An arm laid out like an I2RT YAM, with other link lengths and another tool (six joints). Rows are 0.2 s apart.
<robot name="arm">
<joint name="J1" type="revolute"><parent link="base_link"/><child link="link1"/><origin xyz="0 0 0.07" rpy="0 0 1.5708"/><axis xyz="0 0 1"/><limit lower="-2.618" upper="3.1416"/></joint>
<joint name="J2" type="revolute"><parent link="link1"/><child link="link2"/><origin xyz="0.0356 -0.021 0.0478" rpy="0 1.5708 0"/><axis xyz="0 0 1"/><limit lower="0" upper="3.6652"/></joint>
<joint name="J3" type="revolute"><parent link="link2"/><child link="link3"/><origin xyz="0 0.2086 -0.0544" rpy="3.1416 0 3.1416"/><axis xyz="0 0 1"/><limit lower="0" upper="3.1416"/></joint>
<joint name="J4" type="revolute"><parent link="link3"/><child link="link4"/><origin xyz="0.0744 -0.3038 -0.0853" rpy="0 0 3.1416"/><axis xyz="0 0 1"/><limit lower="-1.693" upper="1.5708"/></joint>
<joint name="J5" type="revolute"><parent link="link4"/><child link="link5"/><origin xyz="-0.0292 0.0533 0.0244" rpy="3.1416 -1.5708 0"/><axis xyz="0 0 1"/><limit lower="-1.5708" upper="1.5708"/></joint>
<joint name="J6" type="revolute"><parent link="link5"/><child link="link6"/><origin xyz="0 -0.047 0.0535" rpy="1.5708 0 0"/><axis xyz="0 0 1"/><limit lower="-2.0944" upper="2.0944"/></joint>
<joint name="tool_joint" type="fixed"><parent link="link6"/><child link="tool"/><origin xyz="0.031 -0.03 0.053" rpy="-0.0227 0 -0.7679"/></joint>
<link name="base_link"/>
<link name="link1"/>
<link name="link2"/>
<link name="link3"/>
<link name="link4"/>
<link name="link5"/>
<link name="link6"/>
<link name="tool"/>
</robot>
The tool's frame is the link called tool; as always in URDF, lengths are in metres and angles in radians.
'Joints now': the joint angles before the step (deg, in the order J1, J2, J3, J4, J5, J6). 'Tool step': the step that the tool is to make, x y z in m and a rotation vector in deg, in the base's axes. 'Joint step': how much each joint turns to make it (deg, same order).
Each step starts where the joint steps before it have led.
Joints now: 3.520, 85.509, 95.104, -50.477, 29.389, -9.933
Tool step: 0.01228, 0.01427, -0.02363, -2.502, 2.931, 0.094
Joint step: 2.470, 2.997, -1.253, 1.156, 3.271, -0.068
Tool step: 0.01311, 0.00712, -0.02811, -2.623, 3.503, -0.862
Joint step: 1.277, 3.777, -0.982, 0.975, 3.068, 0.002
